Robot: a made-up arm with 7 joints.
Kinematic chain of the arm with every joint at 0, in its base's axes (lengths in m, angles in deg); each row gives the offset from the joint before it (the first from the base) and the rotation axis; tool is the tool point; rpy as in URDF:
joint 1: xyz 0 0 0.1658 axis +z
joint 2: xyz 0 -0.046 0.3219 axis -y
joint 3: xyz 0 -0.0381 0.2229 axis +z
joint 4: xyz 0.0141 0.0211 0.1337 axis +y
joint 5: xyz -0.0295 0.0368 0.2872 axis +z
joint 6: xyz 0 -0.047 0.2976 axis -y
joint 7: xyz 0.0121 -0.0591 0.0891 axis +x
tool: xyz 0 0 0 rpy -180 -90 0
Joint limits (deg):
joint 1: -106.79..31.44
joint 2: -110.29..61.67
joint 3: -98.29..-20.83
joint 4: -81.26..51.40
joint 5: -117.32..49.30
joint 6: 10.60..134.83
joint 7: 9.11..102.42
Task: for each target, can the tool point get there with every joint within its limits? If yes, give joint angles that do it. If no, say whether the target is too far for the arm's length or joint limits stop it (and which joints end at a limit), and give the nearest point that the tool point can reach.
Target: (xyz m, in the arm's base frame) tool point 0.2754 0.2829 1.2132
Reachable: yes | joints -90.91 -13.24 -37.06 -50.40 -34.67 67.02 34.80
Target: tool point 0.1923 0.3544 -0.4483
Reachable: no: joint limits stop it (at a limit: joint 1, joint 2, joint 3, joint 4, joint 5) | nearest point 0.5293 0.2503 -0.2245 | short by 0.418 m
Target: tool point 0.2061 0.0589 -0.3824
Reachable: no: joint limits stop it (at a limit: joint 2, joint 3, joint 4, joint 5) | nearest point 0.5604 0.1602 -0.2190 | short by 0.403 m
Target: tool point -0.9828 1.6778 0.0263
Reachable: no: too far | nearest point -0.4714 0.8048 0.4408 | short by 1.093 m
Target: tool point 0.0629 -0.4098 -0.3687
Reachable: no: joint limits stop it (at a limit: joint 2, joint 3, joint 4, joint 5, joint 6) | nearest point 0.0899 -0.5859 -0.2648 | short by 0.206 m
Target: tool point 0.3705 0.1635 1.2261
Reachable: yes | joints -59.87 -13.69 -58.07 -40.60 -90.15 84.64 86.49
